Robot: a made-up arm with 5 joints.
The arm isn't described. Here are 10 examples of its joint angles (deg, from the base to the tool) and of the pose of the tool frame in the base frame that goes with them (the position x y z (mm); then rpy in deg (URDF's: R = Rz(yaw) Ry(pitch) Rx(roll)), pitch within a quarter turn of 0, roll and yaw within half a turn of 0).
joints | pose
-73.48 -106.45 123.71 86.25 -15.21 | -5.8 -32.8 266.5 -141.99 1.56 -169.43
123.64 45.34 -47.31 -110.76 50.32 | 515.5 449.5 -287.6 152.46 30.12 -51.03
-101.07 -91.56 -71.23 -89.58 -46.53 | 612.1 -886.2 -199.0 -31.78 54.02 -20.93
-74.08 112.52 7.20 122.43 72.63 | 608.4 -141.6 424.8 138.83 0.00 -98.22
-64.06 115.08 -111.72 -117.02 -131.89 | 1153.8 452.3 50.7 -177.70 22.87 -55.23
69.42 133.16 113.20 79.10 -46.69 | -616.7 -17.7 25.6 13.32 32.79 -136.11
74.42 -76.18 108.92 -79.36 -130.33 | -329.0 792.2 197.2 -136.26 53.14 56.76
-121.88 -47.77 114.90 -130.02 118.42 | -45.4 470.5 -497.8 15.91 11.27 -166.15
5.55 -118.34 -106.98 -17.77 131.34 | -87.9 -570.7 1166.0 -83.46 -9.18 -124.03
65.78 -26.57 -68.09 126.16 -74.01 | 356.7 118.6 452.0 -148.63 -32.03 -1.96
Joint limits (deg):
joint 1: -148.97..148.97
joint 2: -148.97..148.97
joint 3: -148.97..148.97
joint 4: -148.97..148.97
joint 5: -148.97..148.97
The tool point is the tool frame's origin. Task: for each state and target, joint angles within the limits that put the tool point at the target. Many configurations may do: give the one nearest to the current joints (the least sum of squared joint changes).
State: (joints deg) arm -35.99 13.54 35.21 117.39 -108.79
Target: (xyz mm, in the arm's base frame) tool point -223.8 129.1 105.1
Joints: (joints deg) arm -34.87 6.91 32.42 113.04 -115.47
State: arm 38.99 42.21 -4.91 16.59 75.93
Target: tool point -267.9 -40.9 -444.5
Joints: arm 77.41 38.26 -18.52 -19.44 119.89
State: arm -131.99 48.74 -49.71 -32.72 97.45
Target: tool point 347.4 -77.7 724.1
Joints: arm -100.17 21.66 -16.95 -40.08 107.33
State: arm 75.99 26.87 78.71 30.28 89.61
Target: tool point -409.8 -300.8 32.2
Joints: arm 109.88 33.28 42.42 19.60 105.46
